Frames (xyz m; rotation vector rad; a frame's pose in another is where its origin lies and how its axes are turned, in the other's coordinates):
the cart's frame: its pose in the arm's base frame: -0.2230 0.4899 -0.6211 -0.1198 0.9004 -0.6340
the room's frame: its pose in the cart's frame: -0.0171 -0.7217 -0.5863 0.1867 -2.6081 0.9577
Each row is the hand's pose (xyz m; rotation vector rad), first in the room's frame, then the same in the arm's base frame.
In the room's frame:
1: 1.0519 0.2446 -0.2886 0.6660 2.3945 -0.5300
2: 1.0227 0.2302 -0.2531 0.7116 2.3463 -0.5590
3: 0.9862 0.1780 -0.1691 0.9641 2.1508 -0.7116
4: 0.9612 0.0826 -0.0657 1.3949 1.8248 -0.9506
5: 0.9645 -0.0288 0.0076 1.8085 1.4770 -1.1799
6: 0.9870 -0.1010 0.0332 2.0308 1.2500 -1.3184
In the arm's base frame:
1: -0.9301 0.7723 0.0894 0.0943 0.8756 0.0954
2: -0.9573 0.7376 0.0700 0.1418 0.8469 0.1154
3: -1.0224 0.6551 0.0614 0.3957 0.7682 0.2048
4: -1.0985 0.5361 0.0832 0.8335 0.6972 0.3462
5: -1.1461 0.4242 0.1380 1.2780 0.6740 0.4621
6: -1.1585 0.3666 0.1919 1.5427 0.6687 0.5096

